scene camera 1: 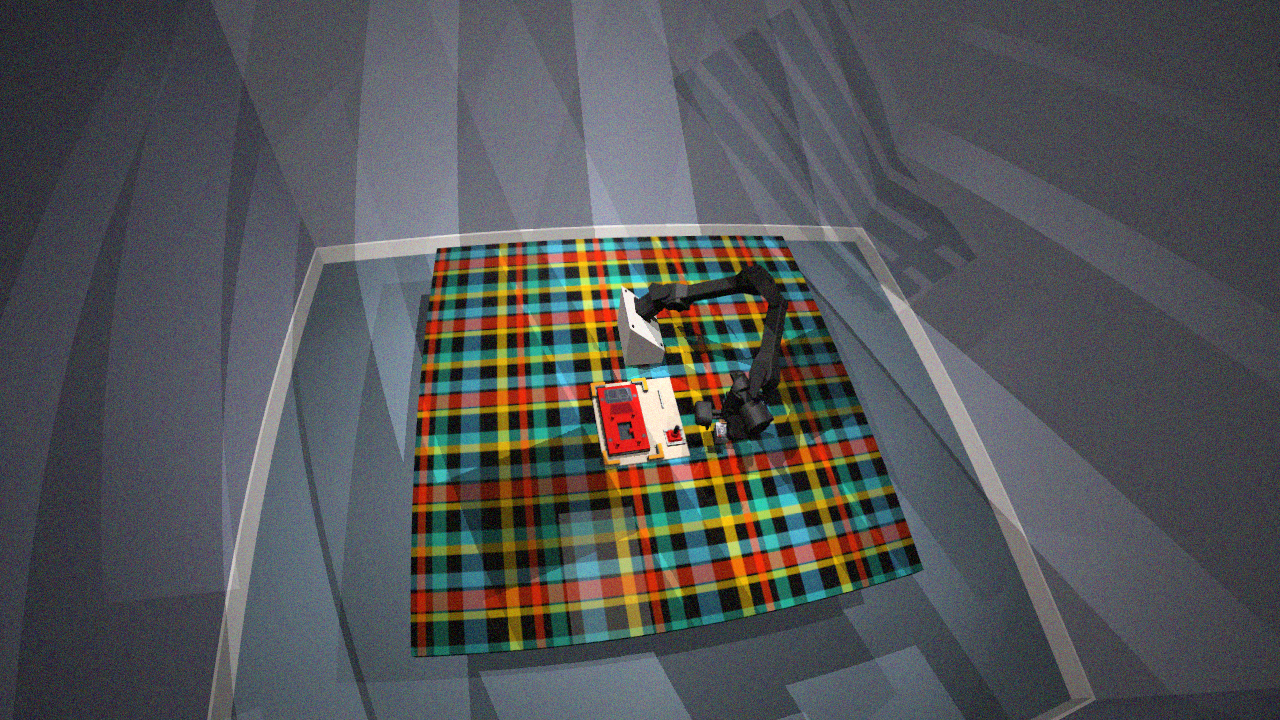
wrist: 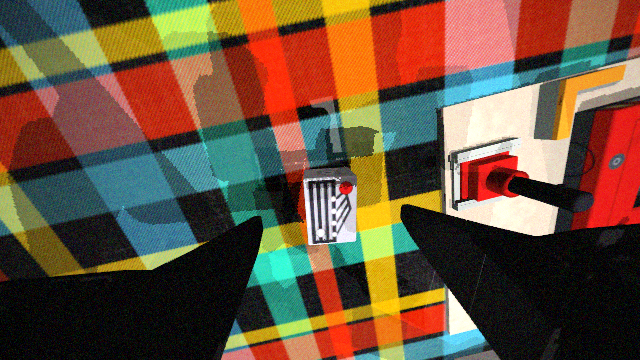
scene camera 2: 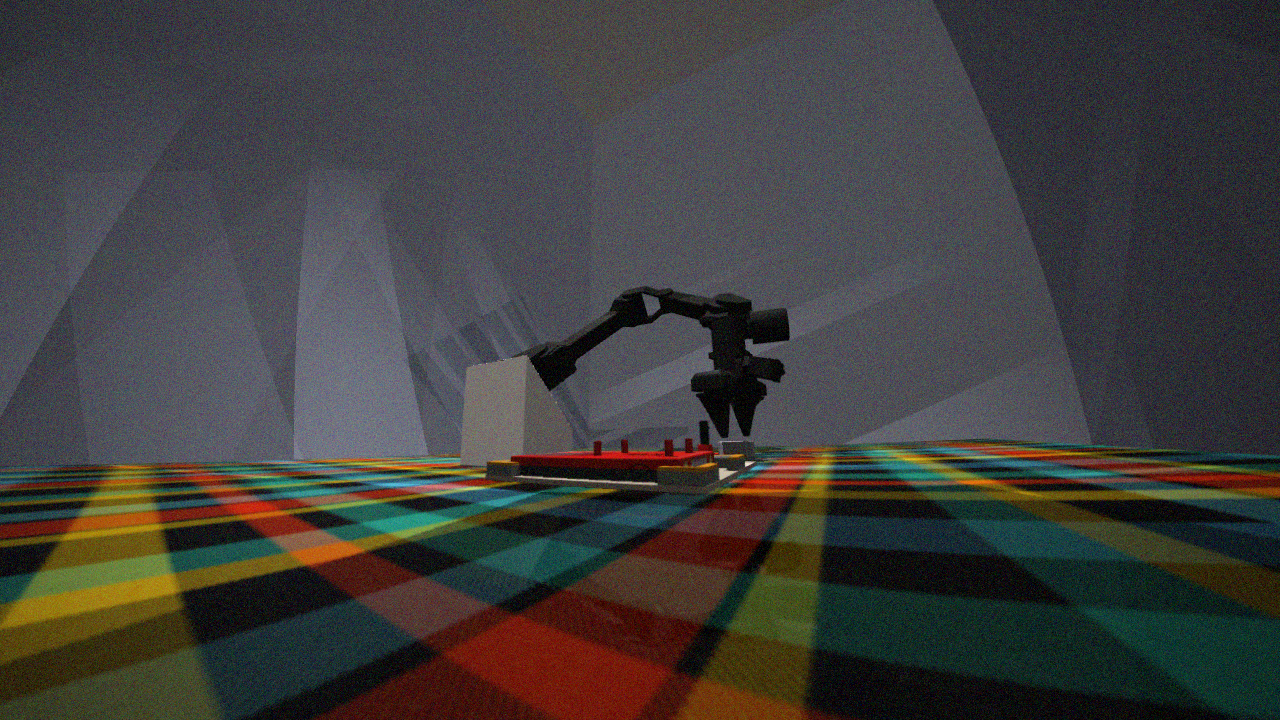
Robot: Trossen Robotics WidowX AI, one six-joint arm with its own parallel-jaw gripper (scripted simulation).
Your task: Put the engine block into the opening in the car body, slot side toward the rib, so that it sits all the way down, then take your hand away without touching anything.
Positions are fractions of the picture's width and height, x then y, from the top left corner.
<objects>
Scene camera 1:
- gripper: 0.57,0.60
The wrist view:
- gripper: 0.52,0.60
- engine block: 0.52,0.54
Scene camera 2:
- gripper: 0.58,0.61
</objects>
